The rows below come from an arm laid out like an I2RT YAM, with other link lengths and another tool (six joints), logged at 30 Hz.
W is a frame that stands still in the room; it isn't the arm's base.
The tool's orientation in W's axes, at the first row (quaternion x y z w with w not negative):
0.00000, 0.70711, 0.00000, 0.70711
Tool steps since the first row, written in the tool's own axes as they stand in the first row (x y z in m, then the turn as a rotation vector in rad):
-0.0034, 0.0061, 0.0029, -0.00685, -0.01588, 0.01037
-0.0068, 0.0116, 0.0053, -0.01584, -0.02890, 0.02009
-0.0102, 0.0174, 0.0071, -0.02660, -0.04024, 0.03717
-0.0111, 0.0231, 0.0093, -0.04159, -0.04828, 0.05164
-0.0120, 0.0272, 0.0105, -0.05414, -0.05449, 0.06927
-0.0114, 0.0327, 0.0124, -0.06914, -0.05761, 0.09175
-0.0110, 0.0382, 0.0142, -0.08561, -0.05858, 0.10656
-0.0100, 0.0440, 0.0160, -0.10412, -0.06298, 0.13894
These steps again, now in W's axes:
0.0029, 0.0061, 0.0034, 0.01037, -0.01588, 0.00685
0.0053, 0.0116, 0.0068, 0.02009, -0.02890, 0.01584
0.0071, 0.0174, 0.0102, 0.03717, -0.04024, 0.02660
0.0093, 0.0231, 0.0111, 0.05164, -0.04828, 0.04159
0.0105, 0.0272, 0.0120, 0.06927, -0.05449, 0.05414
0.0124, 0.0327, 0.0114, 0.09175, -0.05761, 0.06914
0.0142, 0.0382, 0.0110, 0.10656, -0.05858, 0.08561
0.0160, 0.0440, 0.0100, 0.13894, -0.06298, 0.10412

